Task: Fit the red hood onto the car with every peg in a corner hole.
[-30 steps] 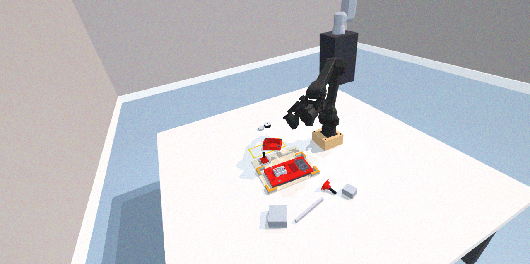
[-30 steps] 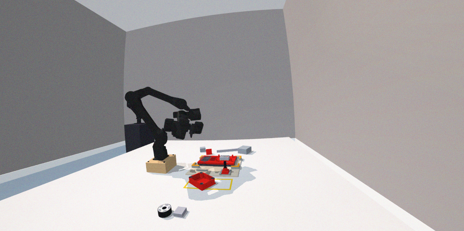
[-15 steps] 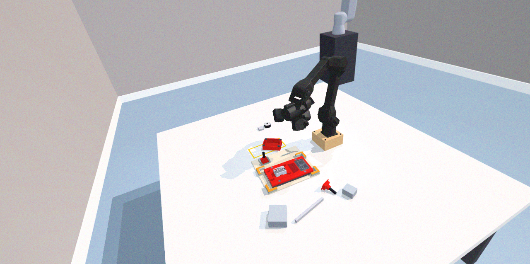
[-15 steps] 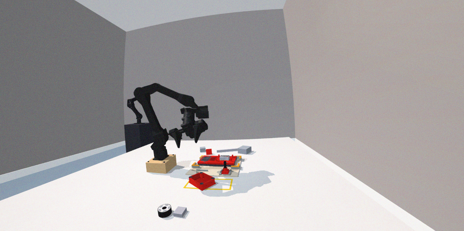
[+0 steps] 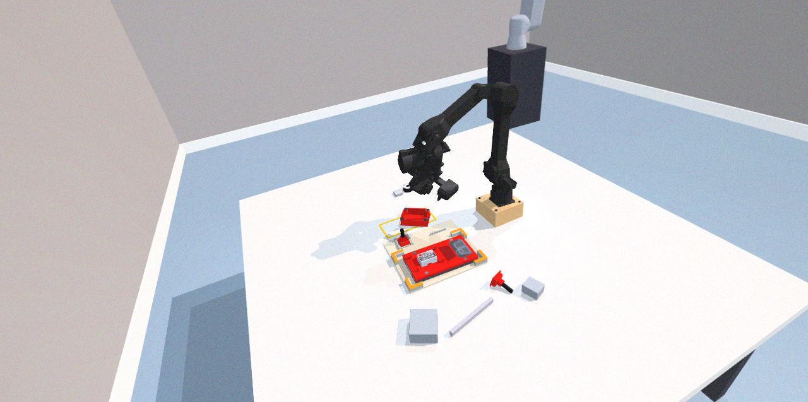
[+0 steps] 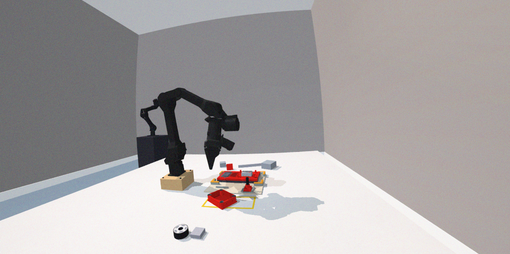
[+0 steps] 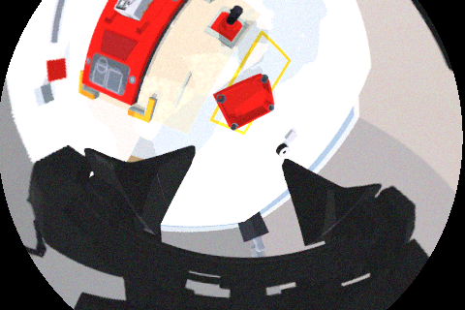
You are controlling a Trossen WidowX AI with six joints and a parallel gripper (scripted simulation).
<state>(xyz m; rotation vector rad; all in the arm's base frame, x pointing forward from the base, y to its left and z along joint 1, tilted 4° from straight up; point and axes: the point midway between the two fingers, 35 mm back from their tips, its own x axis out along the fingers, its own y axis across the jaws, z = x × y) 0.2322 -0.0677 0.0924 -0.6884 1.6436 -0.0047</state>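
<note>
The red hood lies 5 cm ahead of my gripper tip, 3 cm to the right of it and 11 cm below it. From my gripper tip the other things lie so: grey engine block 10 cm ahead, 20 cm to the left, 9 cm below; black wheel 22 cm to the right, 11 cm below; grey rod 7 cm ahead, 41 cm to the left, 11 cm below.
</note>
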